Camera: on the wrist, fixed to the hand. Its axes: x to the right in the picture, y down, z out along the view.
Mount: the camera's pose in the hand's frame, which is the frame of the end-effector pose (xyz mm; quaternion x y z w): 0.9 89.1 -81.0 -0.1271 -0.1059 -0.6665 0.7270
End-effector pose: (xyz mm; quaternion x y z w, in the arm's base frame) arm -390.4 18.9 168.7 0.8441 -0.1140 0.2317 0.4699
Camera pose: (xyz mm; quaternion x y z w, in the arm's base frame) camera -449.2 40.0 271.7 0.6544 0.4005 -0.2486 0.5912
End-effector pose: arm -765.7 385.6 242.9 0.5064 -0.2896 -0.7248 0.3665
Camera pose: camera -668.0 330.7 287.0 -0.4378 -0.1803 0.8616 0.1829
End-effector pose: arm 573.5 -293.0 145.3 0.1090 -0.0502 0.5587 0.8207
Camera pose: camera 488.0 -241.8 77.8 0.0675 -0.1218 -0.1587 0.9775
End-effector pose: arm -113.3 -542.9 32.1 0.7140 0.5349 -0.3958 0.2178
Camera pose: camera -2.9 -512.5 69.3 0.0930 0.8919 -0.4405 0.0419
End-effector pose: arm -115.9 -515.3 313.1 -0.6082 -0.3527 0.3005 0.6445
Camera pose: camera -45.2 -553.8 223.5 -0.2572 -0.7682 -0.1915 0.5542
